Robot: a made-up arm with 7 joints.
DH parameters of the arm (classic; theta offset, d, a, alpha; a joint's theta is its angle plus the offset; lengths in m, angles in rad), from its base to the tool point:
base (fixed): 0 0.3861 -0.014 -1.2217
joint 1: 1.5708 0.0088 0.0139 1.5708
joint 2: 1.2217 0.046 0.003 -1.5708
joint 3: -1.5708 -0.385 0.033 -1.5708
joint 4: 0 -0.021 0.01 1.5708
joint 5: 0 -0.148 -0.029 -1.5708
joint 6: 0 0.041 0.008 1.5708
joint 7: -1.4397 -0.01 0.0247 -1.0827
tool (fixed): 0.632 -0.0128 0 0
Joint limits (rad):
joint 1: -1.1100..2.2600
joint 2: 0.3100..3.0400
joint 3: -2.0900..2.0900
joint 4: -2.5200..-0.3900
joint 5: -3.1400..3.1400
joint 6: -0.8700..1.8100
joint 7: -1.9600..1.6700
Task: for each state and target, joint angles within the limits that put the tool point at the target. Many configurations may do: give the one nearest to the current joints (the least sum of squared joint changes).
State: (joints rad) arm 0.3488 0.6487 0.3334 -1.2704 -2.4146 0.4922 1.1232
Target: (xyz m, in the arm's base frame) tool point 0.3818 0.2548 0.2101
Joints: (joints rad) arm -0.4263 0.6887 0.2919 -1.2105 -2.4264 0.5259 1.1588
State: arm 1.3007 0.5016 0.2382 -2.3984 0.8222 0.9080 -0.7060
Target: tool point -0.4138 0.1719 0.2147
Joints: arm 1.6083 0.5474 0.2724 -1.8587 0.7679 0.8956 -0.7876
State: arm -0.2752 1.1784 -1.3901 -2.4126 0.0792 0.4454 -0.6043
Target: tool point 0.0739 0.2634 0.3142
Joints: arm -0.3014 1.7183 -1.9145 -2.5200 -1.1190 -0.0025 -0.7925
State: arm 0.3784 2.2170 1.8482 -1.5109 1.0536 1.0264 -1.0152
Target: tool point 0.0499 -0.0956 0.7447
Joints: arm 0.1191 2.9356 2.0186 -2.1362 1.1304 0.9828 -0.9077
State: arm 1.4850 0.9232 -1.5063 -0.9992 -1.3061 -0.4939 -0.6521
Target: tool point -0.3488 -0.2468 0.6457
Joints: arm 2.2600 0.3917 -2.0900 -1.0147 -1.4998 -0.6455 -0.6475
